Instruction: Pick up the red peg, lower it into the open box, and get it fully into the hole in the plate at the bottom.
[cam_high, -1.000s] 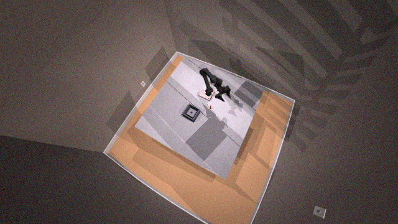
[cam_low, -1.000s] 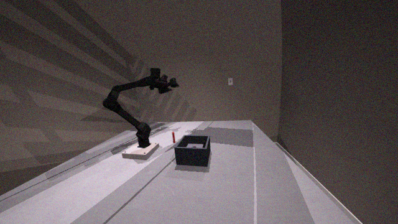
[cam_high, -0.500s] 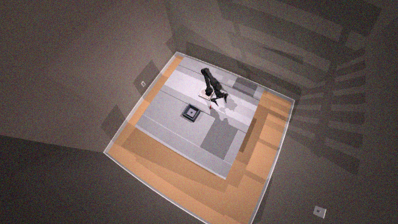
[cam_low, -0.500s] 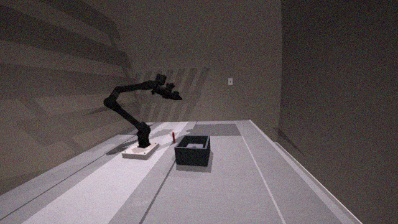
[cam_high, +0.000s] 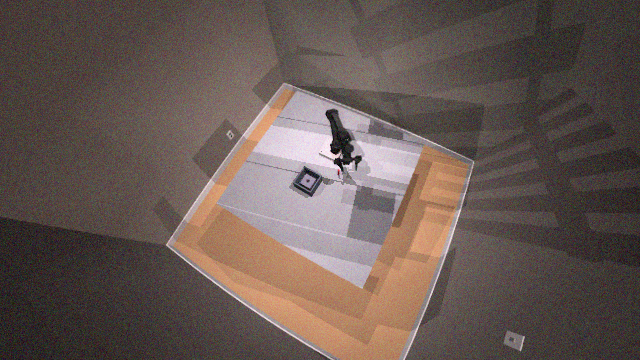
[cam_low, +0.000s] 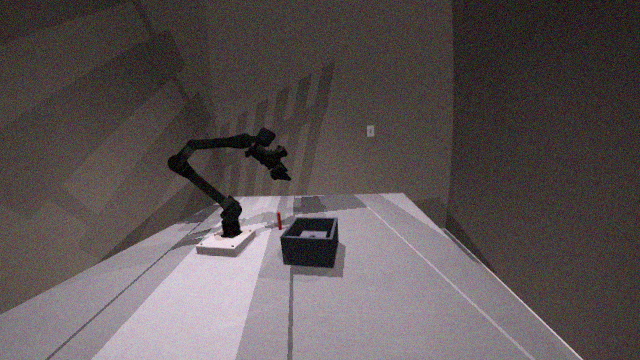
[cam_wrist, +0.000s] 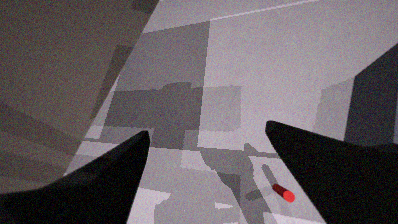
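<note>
The red peg is 19 cm below my gripper tip, 10 cm to the right of it and 2 cm behind it. Also, from my gripper tip: pale plate: 24 cm to the right, 19 cm ahead, 18 cm below; dark box: 24 cm to the right, 20 cm below, 19 cm ahead.
</note>
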